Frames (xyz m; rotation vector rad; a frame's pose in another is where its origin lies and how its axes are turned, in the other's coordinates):
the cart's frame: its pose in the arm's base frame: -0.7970 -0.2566 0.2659 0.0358 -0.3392 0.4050
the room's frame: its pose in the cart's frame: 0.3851 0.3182 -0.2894 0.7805 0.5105 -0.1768
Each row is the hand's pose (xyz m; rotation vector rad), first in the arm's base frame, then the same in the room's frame.
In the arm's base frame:
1: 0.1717 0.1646 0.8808 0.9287 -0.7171 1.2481
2: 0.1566 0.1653 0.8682 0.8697 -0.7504 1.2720
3: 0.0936 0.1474 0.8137 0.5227 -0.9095 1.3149
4: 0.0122 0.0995 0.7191 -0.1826 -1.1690 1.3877
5: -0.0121 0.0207 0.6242 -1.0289 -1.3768 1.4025
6: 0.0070 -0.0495 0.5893 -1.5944 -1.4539 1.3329
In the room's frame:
1: 0.4331 0.3670 0.8499 0.0117 -0.5924 1.2347
2: 0.4223 0.3617 0.8344 -0.0485 -0.6064 1.2617
3: 0.3690 0.3236 0.7800 -0.3987 -0.6961 1.3245
4: 0.2944 0.2402 0.7066 -1.1013 -0.8127 1.4439
5: 0.2583 0.1243 0.6743 -1.9330 -0.8569 1.5273
6: 0.2531 0.0472 0.6975 -2.4883 -0.8397 1.5071

